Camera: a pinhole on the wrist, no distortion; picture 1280 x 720 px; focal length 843.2 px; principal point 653.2 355.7 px. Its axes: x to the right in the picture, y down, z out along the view. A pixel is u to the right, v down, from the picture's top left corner.
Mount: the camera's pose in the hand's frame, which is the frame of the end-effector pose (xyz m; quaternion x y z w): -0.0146 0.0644 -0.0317 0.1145 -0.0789 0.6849 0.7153
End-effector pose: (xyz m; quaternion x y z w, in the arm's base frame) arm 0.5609 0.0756 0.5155 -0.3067 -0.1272 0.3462 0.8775
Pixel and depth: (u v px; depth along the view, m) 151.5 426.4 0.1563
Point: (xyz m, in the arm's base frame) 0.5369 0.0622 0.6307
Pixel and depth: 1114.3 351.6 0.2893
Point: 0.3674 0.2896 0.6545
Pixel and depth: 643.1 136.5 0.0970
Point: 0.5265 0.1333 0.5397
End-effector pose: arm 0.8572 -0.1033 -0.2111 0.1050 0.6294 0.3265 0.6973
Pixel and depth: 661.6 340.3 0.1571
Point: 0.9629 -0.0568 -0.1722
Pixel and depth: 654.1 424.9 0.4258
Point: 1.2327 -0.0589 -0.1434
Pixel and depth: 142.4 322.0 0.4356
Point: 1.2548 -0.2506 -0.3317
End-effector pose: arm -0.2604 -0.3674 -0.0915 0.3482 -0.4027 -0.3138 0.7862
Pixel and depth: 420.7 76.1 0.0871
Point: -0.2862 -0.3841 -0.0522
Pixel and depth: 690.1 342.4 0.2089
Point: -0.4037 -0.4075 -0.0049
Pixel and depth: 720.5 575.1 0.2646
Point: -0.4887 -0.3727 -0.0080
